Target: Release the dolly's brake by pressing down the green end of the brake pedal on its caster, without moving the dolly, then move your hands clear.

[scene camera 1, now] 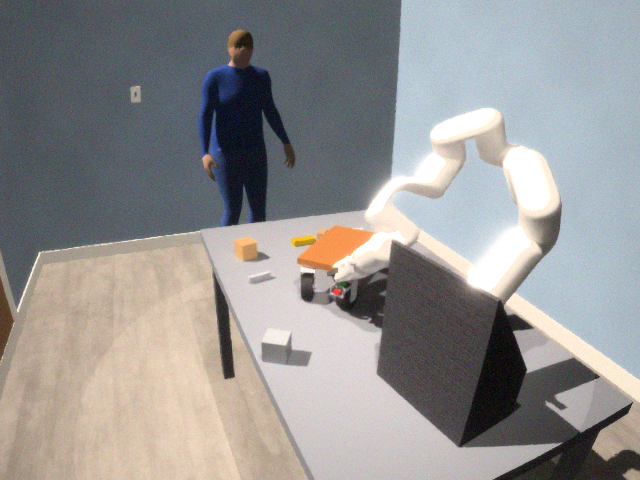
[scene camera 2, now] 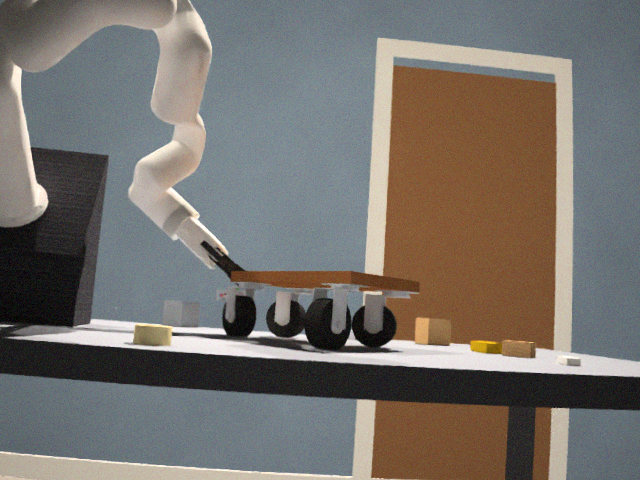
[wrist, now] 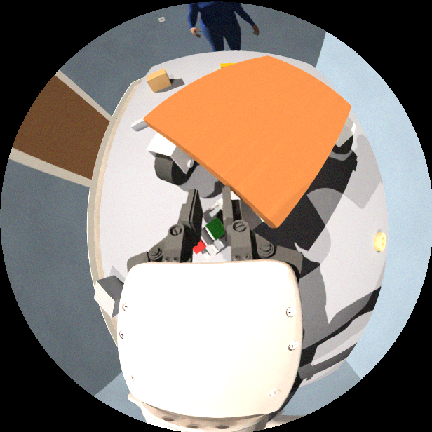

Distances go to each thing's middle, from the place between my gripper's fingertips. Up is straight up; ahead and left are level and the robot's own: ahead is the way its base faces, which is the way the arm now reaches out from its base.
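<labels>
Counted from my hand: dolly [scene camera 2: 327, 323], 110 mm to the right, 130 mm ahead, 50 mm below; grey cube [scene camera 1: 277, 344], 250 mm to the left, 160 mm behind, 70 mm below; yellow cylinder [scene camera 2: 156, 335], 410 mm to the right, 110 mm behind, 90 mm below; orange cube [scene camera 2: 428, 331], 150 mm to the left, 440 mm ahead, 80 mm below. Dolly nearest to my hand of the things named here, going by their middles.
</labels>
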